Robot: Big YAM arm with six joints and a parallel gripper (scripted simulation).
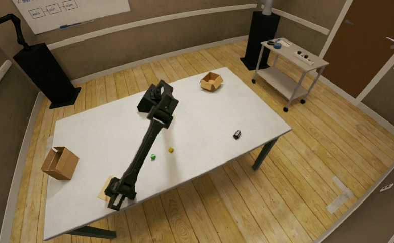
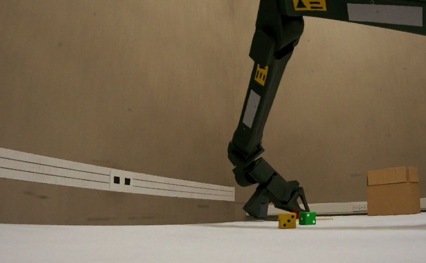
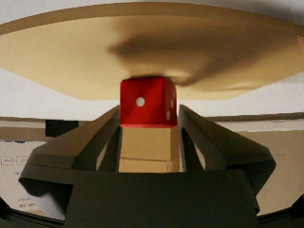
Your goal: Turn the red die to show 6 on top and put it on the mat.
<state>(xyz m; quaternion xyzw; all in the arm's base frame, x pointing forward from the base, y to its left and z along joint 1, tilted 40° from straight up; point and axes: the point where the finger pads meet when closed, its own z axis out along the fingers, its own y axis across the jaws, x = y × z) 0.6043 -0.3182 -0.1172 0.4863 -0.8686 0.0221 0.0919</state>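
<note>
The red die is 10 mm ahead of my hand, 10 mm to the left of it and 10 mm below it. Also, from my hand: tan mat: 10 mm ahead, 10 mm to the left, 20 mm below; green die: 160 mm behind, 260 mm to the left, 10 mm below; cardboard box: 180 mm behind, 320 mm to the right, 40 mm above.
</note>
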